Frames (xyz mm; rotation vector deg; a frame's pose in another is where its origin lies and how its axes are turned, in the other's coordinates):
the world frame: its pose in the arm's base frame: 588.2 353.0 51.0 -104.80 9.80 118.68
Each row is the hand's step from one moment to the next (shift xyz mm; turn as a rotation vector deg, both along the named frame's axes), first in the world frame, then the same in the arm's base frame.
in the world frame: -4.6 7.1 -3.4 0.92 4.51 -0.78
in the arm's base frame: 1.1 -8.6 2.9 -0.94 -4.25 -1.70
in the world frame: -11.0 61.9 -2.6 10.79 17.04 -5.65
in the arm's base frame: -18.4 -60.2 1.0 -1.68 -15.52 -13.97
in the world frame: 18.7 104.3 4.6 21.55 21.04 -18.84
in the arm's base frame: -42.6 -91.2 -33.4 8.26 -21.48 -27.06
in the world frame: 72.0 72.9 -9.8 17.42 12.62 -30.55
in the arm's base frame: -22.8 -56.6 -82.9 22.50 -18.36 -23.51
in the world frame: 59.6 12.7 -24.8 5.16 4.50 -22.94
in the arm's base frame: 13.4 -8.4 -63.9 19.34 -10.73 -9.16
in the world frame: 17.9 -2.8 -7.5 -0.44 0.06 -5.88
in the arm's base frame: 6.4 3.6 -18.2 5.50 -2.08 -0.46
